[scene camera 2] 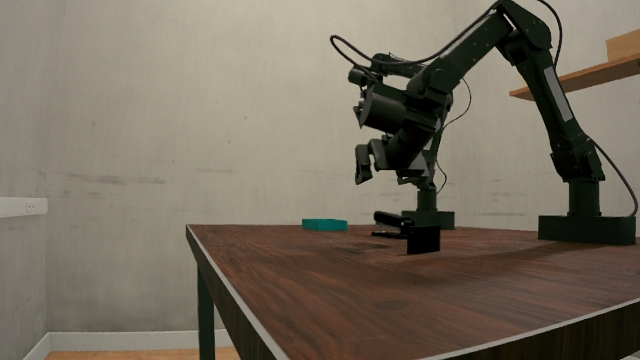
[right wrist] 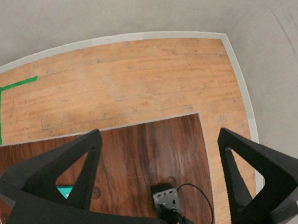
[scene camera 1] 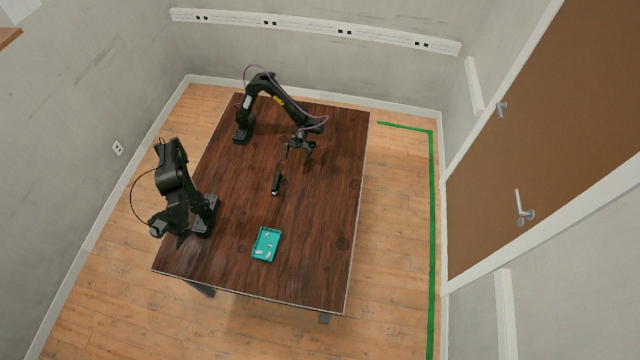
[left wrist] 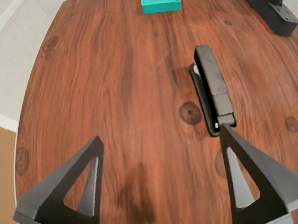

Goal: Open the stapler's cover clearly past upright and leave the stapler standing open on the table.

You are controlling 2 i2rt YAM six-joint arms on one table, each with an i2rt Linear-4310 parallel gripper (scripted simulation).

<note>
I see my left gripper, my right gripper, a black stapler and a black box.
My left gripper also shows in the left wrist view.
</note>
